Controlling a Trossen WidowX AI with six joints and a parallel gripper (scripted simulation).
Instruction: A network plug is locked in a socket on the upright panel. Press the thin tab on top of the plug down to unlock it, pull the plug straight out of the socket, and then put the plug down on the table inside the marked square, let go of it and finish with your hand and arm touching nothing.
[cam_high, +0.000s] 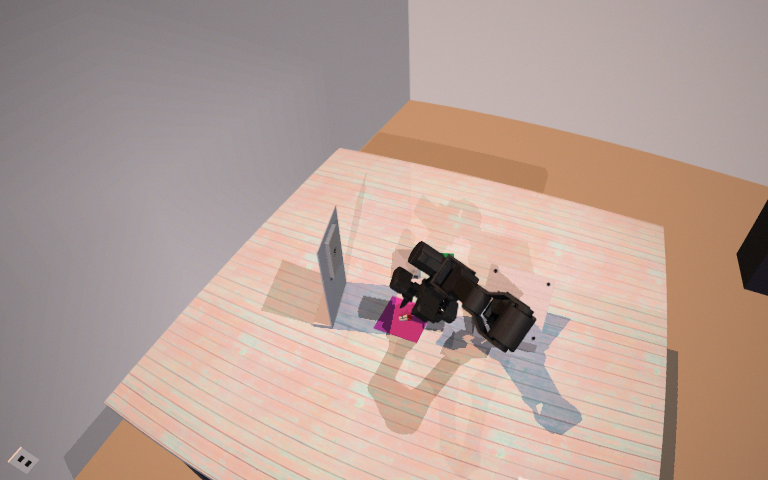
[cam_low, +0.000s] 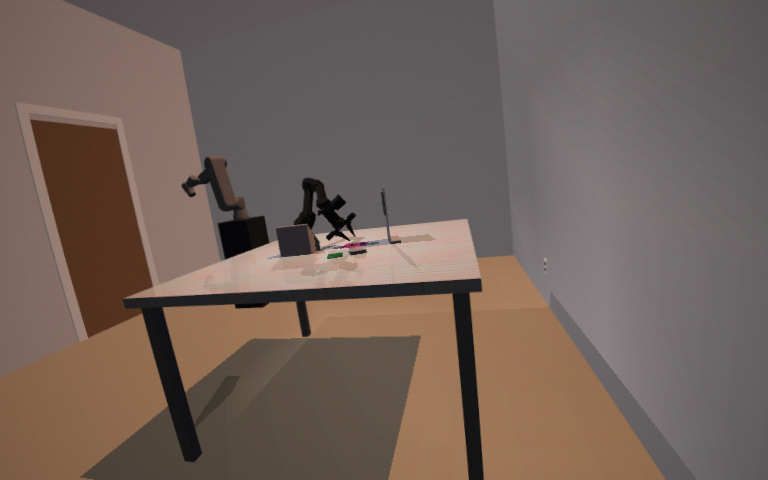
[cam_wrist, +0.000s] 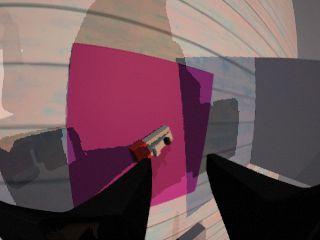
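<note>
Right now my gripper tip is 3 cm above the red network plug. The rest, counted from my gripper tip: magenta marked square 3 cm below; grey upright panel 19 cm ahead, 3 cm to the left, 9 cm above; green patch 2 cm behind, 22 cm to the right, 3 cm below.
</note>
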